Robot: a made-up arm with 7 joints.
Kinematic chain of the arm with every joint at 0, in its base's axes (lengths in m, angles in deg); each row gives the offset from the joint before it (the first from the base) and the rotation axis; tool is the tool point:
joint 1: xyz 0 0 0.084 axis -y
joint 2: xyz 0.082 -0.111 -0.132 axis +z
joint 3: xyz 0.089 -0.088 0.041 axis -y
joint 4: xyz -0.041 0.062 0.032 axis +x
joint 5: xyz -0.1 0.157 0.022 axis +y
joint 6: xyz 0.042 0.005 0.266 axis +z
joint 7: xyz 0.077 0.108 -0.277 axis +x
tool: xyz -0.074 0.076 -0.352
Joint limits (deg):
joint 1: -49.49..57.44
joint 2: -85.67..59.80
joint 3: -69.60..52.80
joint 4: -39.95..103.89
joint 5: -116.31..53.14
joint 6: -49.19..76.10
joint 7: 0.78..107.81
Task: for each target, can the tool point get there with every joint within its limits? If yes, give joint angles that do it. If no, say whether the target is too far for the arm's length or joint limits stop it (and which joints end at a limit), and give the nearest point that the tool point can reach.
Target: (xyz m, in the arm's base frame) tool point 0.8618 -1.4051 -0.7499
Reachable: no: too far | nearest point 0.4232 -0.6521 -0.2737 | short by 0.993 m
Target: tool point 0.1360 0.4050 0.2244
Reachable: yes | joints 1.64 27.35 -46.33 63.57 -94.12 52.31 64.88
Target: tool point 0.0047 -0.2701 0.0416
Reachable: no: joint limits stop it (at a limit: joint 1, joint 2, joint 3, joint 6, joint 7) | nearest point -0.0079 -0.3742 -0.0538 | short by 0.142 m
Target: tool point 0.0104 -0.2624 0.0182
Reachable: no: joint limits stop it (at a limit: joint 1, joint 2, joint 3, joint 6, joint 7) | nearest point 0.0012 -0.3520 -0.0773 | short by 0.131 m
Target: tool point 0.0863 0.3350 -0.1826
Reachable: yes | joints -2.07 33.08 -48.49 3.00 -48.59 -34.59 16.27
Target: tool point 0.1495 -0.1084 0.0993
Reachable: no: joint limits stop it (at a limit: joint 1, joint 3, joint 4, joint 6, joint 7) | nearest point 0.2573 -0.0921 0.1627 | short by 0.126 m
